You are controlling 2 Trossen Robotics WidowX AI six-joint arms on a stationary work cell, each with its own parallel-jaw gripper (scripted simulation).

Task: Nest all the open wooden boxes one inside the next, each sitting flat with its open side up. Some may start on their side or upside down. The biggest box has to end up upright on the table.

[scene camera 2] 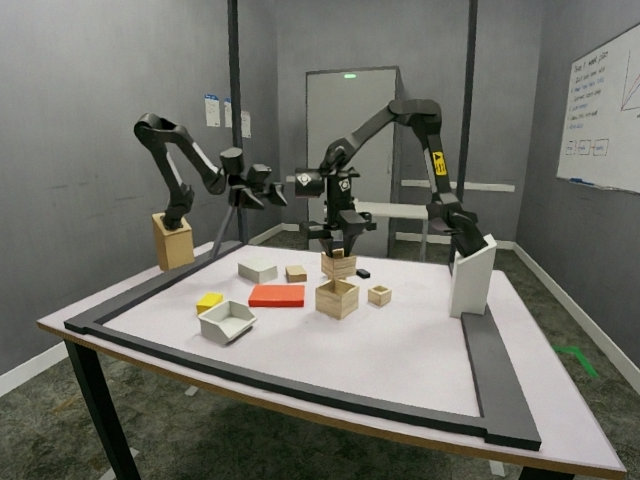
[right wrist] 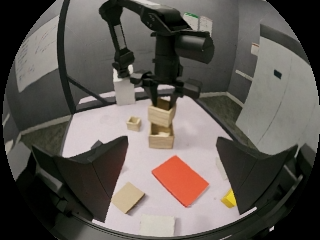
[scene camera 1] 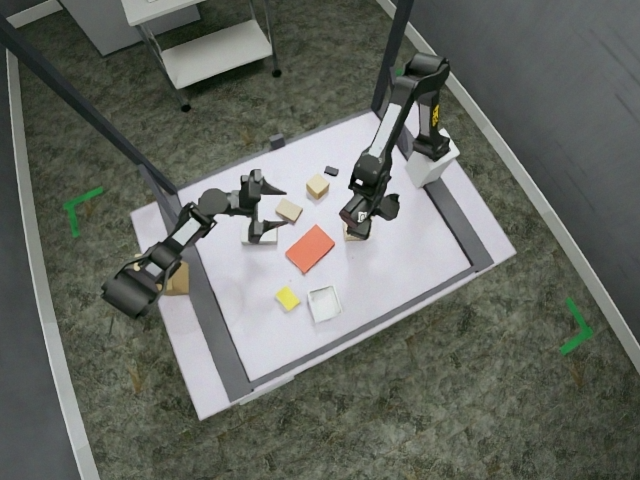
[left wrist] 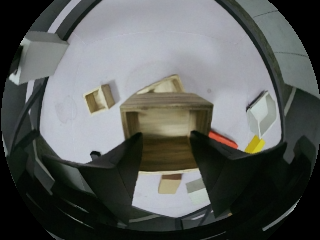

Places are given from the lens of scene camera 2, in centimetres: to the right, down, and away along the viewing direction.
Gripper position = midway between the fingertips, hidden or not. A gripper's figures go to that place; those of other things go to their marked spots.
my left gripper (scene camera 2: pixel 338 259): 5, 5, 75
my right gripper (scene camera 2: pixel 275 206): -12, -9, 85
biggest wooden box (scene camera 2: pixel 338 298): 4, 14, 72
